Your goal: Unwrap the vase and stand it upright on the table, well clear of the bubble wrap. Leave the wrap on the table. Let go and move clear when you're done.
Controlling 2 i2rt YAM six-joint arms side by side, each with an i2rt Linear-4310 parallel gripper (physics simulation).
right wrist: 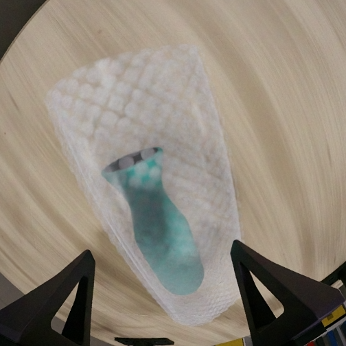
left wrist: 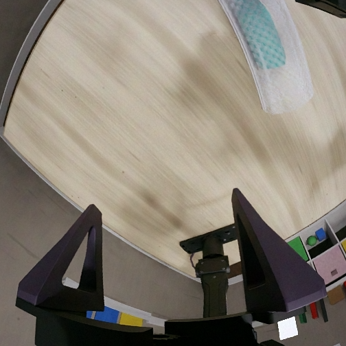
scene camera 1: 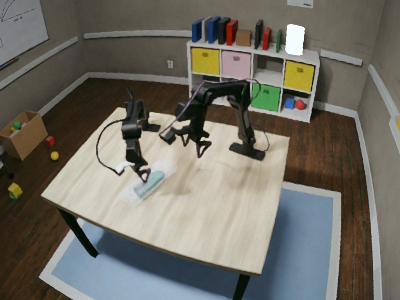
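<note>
A teal vase (scene camera 1: 150,183) (left wrist: 262,42) (right wrist: 165,230) lies on its side inside the translucent bubble wrap (scene camera 1: 131,196) (left wrist: 292,95) (right wrist: 100,95), flat on the table (scene camera 1: 220,200) (left wrist: 125,125) (right wrist: 280,150). A layer of wrap covers the vase. Its dark mouth faces the upper left in the right wrist view. My right gripper (scene camera 1: 139,175) (right wrist: 161,254) is open and empty, low over the wrapped vase, with its fingers apart on either side of the rounded end. My left gripper (scene camera 1: 193,149) (left wrist: 159,202) is open and empty, above the table to the right of the wrap.
The arm bases stand along the table's back edge. A white shelf unit (scene camera 1: 314,92) with books and coloured bins stands behind the table. A cardboard box (scene camera 1: 25,140) and small toys lie on the floor at the left. A blue rug (scene camera 1: 310,220) lies under the table.
</note>
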